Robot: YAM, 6 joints.
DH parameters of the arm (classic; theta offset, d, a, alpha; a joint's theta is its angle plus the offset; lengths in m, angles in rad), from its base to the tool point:
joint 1: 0 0.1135 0.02 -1.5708
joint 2: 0 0 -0.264 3.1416
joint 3: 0.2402 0 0.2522 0
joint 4: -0.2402 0 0.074 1.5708
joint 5: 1.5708 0 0 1.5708
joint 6: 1.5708 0.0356 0 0
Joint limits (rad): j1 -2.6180..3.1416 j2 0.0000..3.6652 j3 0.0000..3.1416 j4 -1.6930..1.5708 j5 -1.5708..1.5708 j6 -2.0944..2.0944
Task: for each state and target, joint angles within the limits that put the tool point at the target. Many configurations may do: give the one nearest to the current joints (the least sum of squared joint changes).
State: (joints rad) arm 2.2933 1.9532 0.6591 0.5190 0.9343 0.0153
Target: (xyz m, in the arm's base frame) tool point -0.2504 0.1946 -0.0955
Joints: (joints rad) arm 2.5634 2.6182 0.9233 0.5233 0.8239 0.0153
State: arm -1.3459 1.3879 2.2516 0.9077 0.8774 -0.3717
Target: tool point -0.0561 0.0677 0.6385
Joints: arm -1.2392 0.9337 1.8642 1.1353 1.0572 -0.3717
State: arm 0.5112 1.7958 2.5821 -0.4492 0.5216 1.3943
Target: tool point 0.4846 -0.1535 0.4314
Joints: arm -0.2711 2.2376 2.5023 -0.3754 0.5339 1.3943
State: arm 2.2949 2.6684 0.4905 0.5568 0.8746 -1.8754
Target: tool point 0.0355 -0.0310 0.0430
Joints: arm 1.9165 2.8007 0.0000 -0.1389 0.6985 -1.8754
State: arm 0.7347 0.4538 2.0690 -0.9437 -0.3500 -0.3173
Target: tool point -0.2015 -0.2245 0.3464
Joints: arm 0.8784 0.0000 2.0105 -1.6617 -0.3371 -0.3173
